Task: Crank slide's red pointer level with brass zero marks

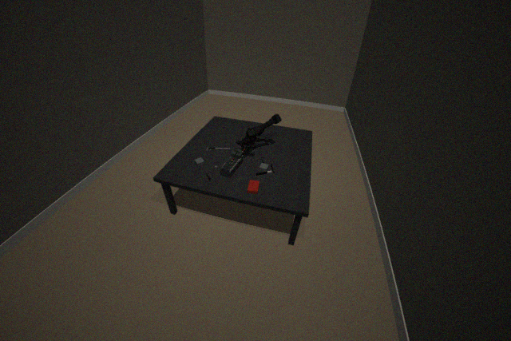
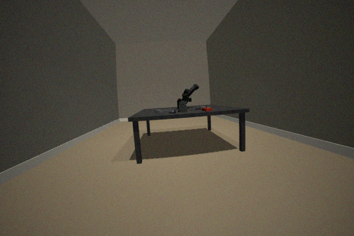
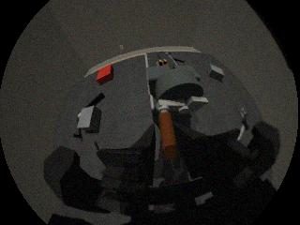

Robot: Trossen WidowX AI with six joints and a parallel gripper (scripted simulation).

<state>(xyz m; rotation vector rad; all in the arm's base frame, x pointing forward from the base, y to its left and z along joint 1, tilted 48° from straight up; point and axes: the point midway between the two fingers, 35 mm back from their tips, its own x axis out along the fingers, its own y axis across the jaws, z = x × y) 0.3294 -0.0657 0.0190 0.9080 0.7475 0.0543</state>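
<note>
Right now my gripper tip is 12 cm short of the red pointer, 6 cm to the left of it and 1 cm below it. Also, from my gripper tip: crank handle 2 cm behind, 2 cm above.
</note>
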